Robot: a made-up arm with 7 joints.
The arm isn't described. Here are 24 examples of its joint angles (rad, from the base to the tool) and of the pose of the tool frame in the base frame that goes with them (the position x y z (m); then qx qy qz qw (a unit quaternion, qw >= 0)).
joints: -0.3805 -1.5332 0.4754 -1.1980 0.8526 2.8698 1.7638
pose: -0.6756 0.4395 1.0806 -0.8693 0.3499 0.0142 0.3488
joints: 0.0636 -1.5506 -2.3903 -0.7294 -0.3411 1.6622 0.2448
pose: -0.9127 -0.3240 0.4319 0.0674 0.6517 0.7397 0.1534
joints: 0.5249 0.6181 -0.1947 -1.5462 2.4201 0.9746 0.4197
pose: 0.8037 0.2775 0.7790 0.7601 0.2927 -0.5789 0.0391
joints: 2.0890 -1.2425 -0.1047 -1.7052 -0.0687 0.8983 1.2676
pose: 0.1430 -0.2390 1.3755 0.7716 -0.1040 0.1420 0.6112
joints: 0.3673 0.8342 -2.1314 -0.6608 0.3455 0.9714 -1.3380
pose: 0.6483 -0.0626 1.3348 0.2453 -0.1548 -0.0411 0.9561
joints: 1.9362 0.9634 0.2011 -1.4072 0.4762 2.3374 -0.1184
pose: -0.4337 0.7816 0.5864 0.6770 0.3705 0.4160 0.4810
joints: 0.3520 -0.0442 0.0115 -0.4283 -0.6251 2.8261 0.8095
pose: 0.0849 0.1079 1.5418 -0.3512 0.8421 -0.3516 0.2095
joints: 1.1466 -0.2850 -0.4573 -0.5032 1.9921 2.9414 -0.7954
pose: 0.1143 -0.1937 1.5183 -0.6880 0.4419 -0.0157 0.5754
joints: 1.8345 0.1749 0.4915 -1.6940 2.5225 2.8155 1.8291
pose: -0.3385 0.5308 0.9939 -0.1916 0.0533 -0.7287 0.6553
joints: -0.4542 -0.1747 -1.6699 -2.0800 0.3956 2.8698 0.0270
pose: -0.3613 -0.4688 1.0361 -0.3247 -0.8332 -0.4147 0.1686
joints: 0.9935 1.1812 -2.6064 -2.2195 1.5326 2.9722 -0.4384
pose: 0.2038 -0.0214 1.2097 -0.3066 -0.9231 0.1326 0.1906
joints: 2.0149 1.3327 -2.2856 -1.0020 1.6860 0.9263 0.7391
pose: -0.0505 0.8026 1.0935 0.5790 -0.3354 0.0818 0.7387
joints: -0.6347 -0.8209 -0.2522 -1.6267 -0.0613 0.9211 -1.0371
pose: -0.0378 -0.1222 1.4298 0.5680 -0.3686 0.0916 0.7301
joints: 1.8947 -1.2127 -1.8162 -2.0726 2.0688 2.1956 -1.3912
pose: 0.6242 -0.2373 0.5307 -0.7004 0.4959 0.4318 0.2777
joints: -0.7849 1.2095 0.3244 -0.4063 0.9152 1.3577 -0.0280
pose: 0.7382 -0.6573 0.8044 0.7898 -0.4541 -0.3196 0.2605
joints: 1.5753 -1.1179 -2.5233 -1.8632 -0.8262 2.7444 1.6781
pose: 0.3721 -0.6140 0.4612 0.0440 -0.6404 -0.7169 0.2719
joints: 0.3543 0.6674 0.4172 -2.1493 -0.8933 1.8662 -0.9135
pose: 0.4359 0.4605 0.5111 0.3455 0.6154 0.4979 0.5040
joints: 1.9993 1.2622 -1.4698 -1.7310 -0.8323 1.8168 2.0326
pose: 0.3285 0.6697 0.6436 -0.0757 -0.9163 0.3254 0.2208
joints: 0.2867 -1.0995 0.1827 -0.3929 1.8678 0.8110 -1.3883
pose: -0.7843 -0.2148 1.2136 0.0018 -0.3593 -0.8890 0.2840
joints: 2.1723 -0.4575 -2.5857 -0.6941 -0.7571 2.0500 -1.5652
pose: 0.5142 -0.4130 1.3336 0.1669 -0.0587 0.4749 0.8621
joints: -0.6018 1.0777 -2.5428 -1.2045 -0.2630 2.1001 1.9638
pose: 0.2435 -0.5509 1.3143 0.8992 0.3787 -0.2043 0.0796
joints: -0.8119 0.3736 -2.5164 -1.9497 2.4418 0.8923 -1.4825
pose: -0.4583 0.0115 1.2012 -0.2184 -0.7905 0.4133 0.3957
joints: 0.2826 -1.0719 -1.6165 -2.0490 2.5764 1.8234 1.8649
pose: -0.1641 -0.6587 0.6901 -0.5411 -0.5793 0.3452 0.5025
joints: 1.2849 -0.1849 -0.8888 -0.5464 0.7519 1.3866 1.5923
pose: 0.1496 -0.0826 1.6060 0.7411 -0.3784 -0.4637 0.3044
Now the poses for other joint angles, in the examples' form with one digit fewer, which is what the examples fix.
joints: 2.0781 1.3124 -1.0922 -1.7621 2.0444 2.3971 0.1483
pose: 0.233 0.697 0.559 0.708 -0.424 -0.137 0.547
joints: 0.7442 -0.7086 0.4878 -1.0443 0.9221 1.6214 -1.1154
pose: -0.326 -0.022 1.551 -0.540 -0.075 -0.801 0.247
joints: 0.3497 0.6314 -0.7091 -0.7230 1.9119 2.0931 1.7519
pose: 0.742 -0.031 1.234 -0.490 0.198 0.849 0.013
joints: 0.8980 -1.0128 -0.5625 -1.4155 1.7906 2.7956 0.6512
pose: 0.047 -0.523 1.311 -0.714 0.081 0.506 0.478
